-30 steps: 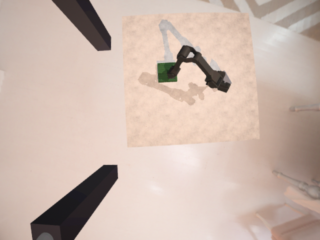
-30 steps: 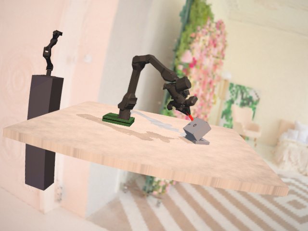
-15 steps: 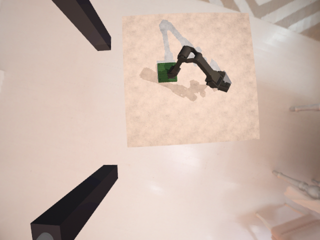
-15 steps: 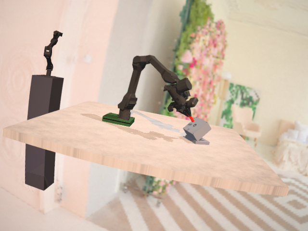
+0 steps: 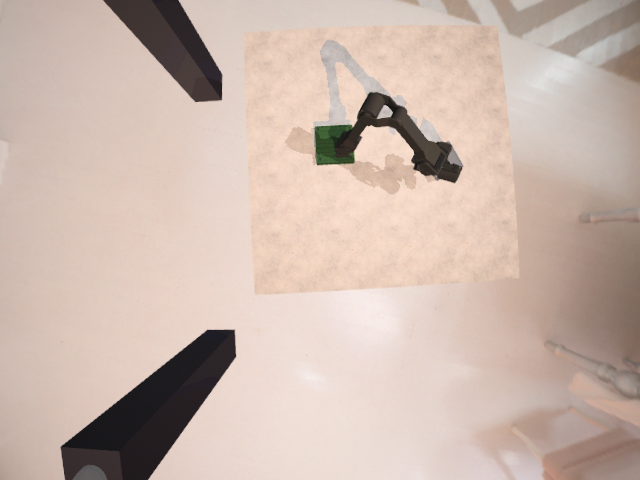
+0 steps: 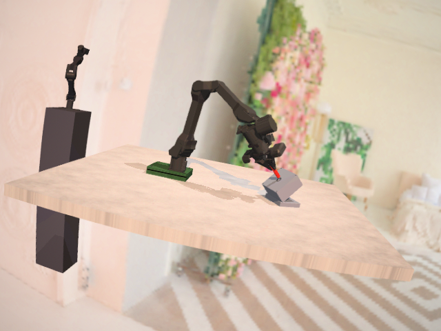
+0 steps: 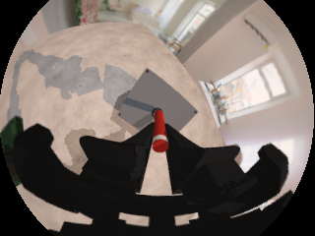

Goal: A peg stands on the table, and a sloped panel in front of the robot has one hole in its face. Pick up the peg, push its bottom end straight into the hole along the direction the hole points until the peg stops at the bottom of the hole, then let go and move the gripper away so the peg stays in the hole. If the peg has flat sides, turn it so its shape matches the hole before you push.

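The red peg is 10 mm behind my gripper tip and 10 mm above it. The rest, counted from my gripper tip: grey sloped panel: 60 mm below, 50 mm ahead, 30 mm to the left.
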